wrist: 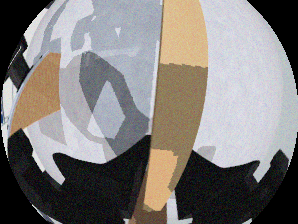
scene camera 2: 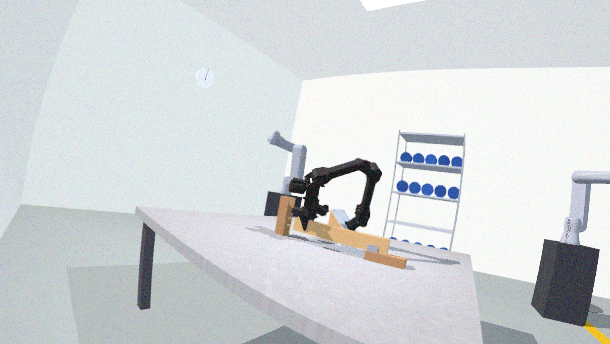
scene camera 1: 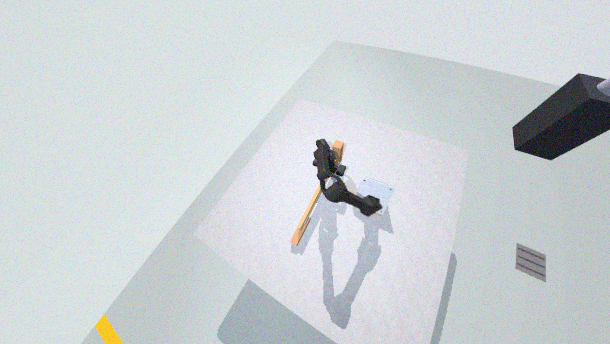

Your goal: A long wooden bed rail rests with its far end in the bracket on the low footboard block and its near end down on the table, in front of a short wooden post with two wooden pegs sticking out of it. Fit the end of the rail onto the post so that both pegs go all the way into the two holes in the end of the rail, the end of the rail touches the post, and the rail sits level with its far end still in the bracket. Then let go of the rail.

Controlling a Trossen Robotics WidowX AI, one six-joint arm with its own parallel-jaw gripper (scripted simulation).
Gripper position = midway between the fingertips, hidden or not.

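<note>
I can see a long wooden rail (scene camera 2: 359, 240). My gripper (wrist: 160, 140) is there to be seen too.
</note>
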